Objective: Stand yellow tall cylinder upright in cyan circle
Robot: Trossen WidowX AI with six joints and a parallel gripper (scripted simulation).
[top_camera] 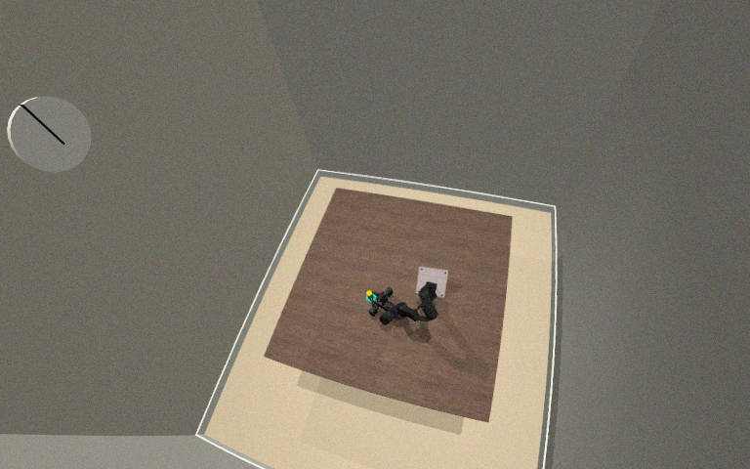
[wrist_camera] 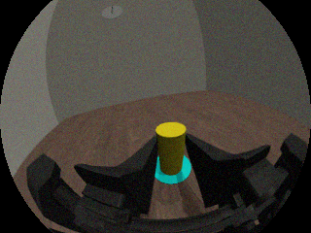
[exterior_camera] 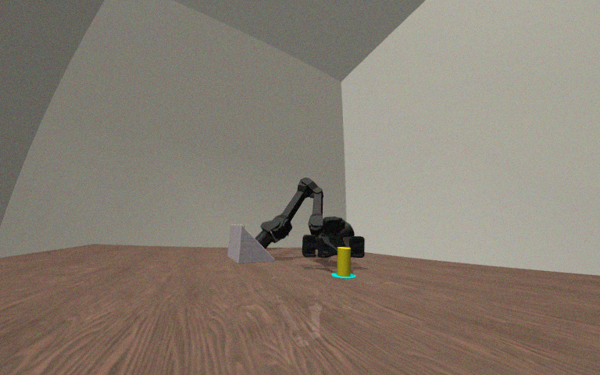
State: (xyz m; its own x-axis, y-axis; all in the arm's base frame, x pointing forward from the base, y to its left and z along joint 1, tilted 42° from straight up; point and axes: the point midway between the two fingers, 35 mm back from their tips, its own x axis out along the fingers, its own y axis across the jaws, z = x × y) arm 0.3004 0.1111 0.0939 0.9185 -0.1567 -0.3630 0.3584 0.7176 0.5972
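The yellow cylinder is 20 mm below my gripper tip. Also, from my gripper tip: cyan circle (60 mm below).
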